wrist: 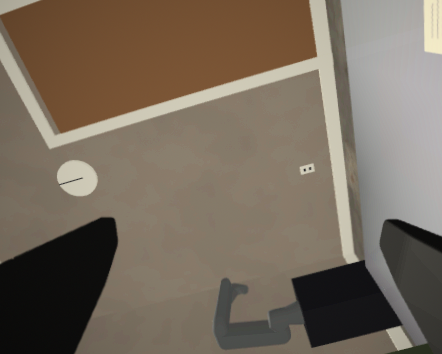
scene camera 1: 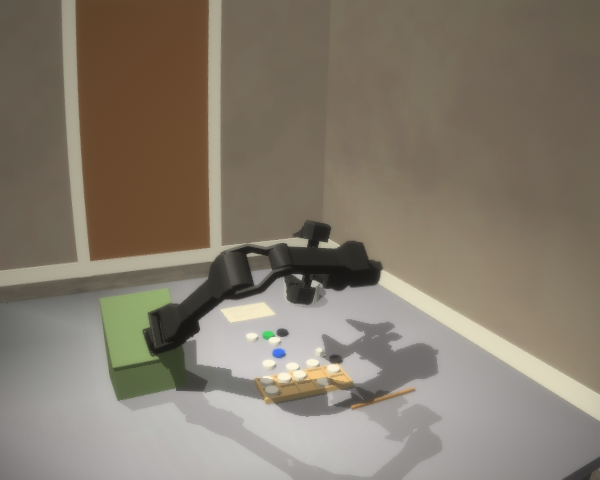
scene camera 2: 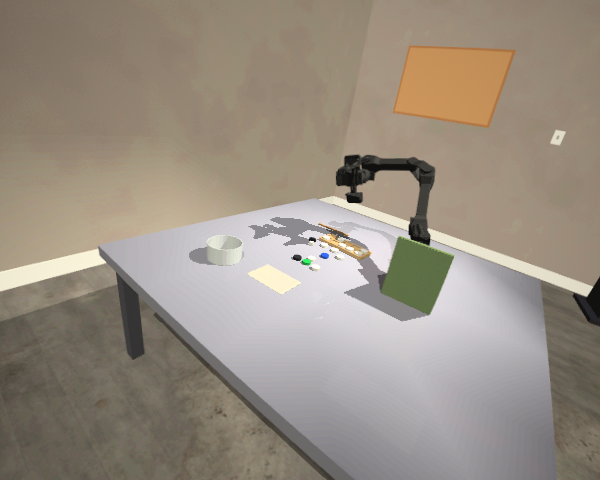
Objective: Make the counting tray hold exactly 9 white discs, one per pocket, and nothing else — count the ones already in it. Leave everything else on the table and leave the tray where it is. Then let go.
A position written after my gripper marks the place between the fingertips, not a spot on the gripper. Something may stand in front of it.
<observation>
My gripper (scene camera 1: 289,254) is open and holds nothing. A cream card (scene camera 2: 269,276) rests on the table. Further things: a wooden counting tray (scene camera 1: 295,389).
My gripper also shows in the wrist view (wrist: 248,231) and in scene camera 2 (scene camera 2: 345,182). The wrist view misses the wooden counting tray: it is out of frame.
</observation>
